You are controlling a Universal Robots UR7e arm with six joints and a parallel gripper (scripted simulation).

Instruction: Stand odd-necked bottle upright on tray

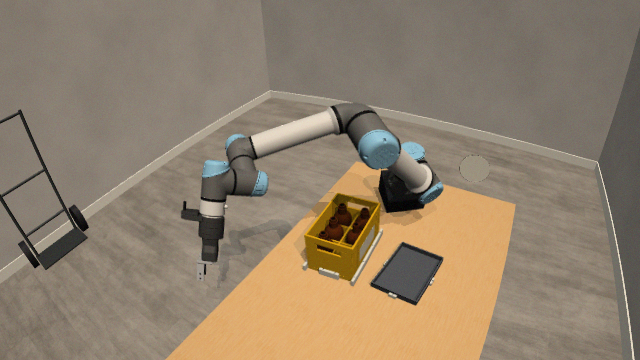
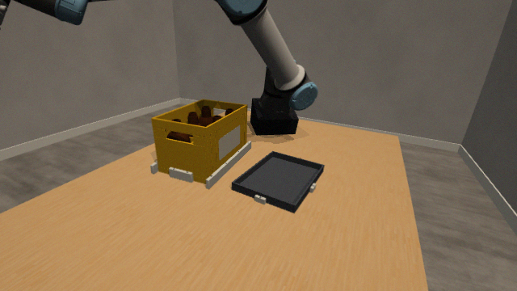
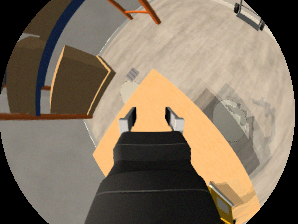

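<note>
The yellow crate lies 55 cm behind my hand, 12 cm to the left of it and 20 cm below it. Also, from my hand: dark tray (58 cm behind, 40 cm to the left, 27 cm below); then bottle (55 cm behind, 17 cm to the left, 20 cm below).
</note>
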